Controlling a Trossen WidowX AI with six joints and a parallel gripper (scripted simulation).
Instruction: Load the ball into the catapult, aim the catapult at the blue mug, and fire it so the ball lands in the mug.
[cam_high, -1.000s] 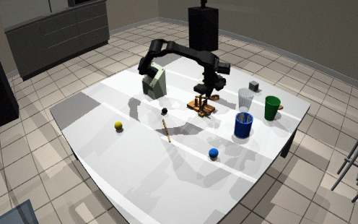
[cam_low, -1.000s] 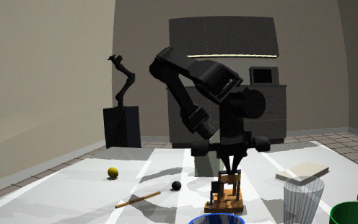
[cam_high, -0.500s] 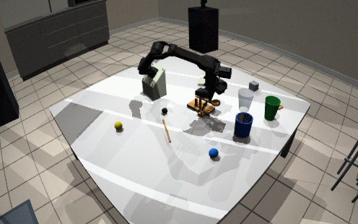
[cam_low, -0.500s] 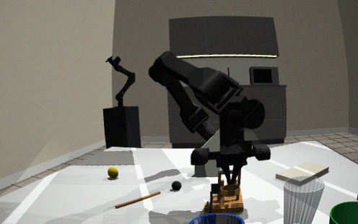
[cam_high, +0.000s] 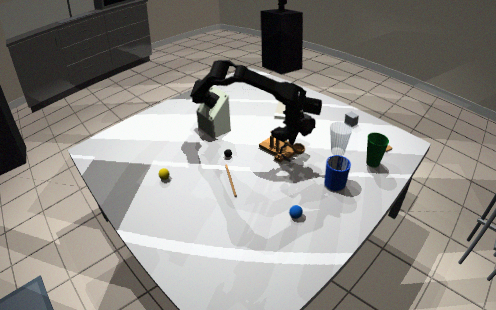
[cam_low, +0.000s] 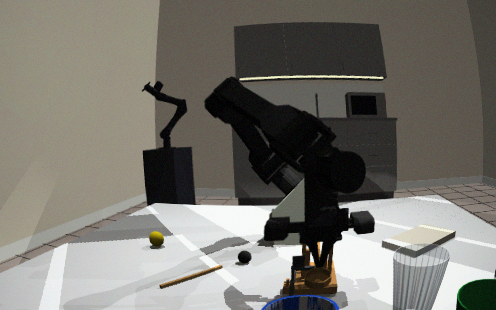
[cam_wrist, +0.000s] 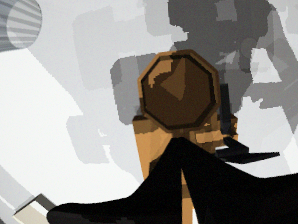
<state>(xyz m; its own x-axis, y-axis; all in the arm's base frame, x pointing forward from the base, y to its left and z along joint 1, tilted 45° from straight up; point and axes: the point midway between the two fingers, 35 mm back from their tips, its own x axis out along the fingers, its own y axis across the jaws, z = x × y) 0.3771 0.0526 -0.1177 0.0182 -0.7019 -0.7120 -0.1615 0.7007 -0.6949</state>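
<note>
My gripper tip is 20 mm past the wooden catapult and 30 mm to the left of it. From my gripper tip the other things lie so: blue mug: 230 mm ahead, 10 mm to the left, 30 mm below; clear cup: 110 mm ahead, 170 mm to the left, 20 mm below; black ball: 160 mm behind, 190 mm to the right, 40 mm below.
</note>
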